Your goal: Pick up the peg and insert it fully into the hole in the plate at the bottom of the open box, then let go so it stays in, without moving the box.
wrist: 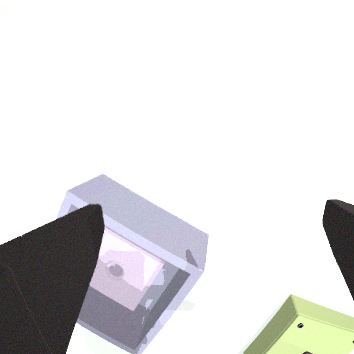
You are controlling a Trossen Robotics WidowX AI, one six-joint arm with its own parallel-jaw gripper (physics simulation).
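Frame: origin at the arm's base, x ahead, y left, z up, level; centimetres.
Seen in the pictures: gripper, fingertip midpoint: (pixel 217 215).
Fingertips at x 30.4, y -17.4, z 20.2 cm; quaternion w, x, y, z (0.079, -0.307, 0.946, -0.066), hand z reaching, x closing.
Note:
Pixels of each thing's top centre, then the offset from my fingertips to it. "pt": a spot on its surface instead.
- open box at its top centre: (pixel 103 286) dz -15.8, dx +1.4, dy +18.6 cm
- pale pink plate at its top centre: (pixel 114 270) dz -19.5, dx +1.4, dy +18.6 cm
- round hole at a spot on its surface: (pixel 116 269) pt dz -21.2, dx +1.3, dy +19.5 cm
The open box (pixel 150 212) is lavender-grey and shows at the lower left of the wrist view, rotated relative to the view. A pale pink plate (pixel 125 290) lies inside it, with a round hole (pixel 116 269) in it; part of the plate is hidden behind the left finger. My gripper (pixel 217 215) is open, its two black fingers wide apart, with nothing seen between the tips. The left finger overlaps the box's left part in the view. I cannot make out the peg in this view.
A yellow-green tray-like object (pixel 272 325) with raised, sloping edges shows at the bottom right, partly cut off by the frame. It has small dark round spots, and a dark shape shows at the bottom edge. The box's walls stand up around the plate.

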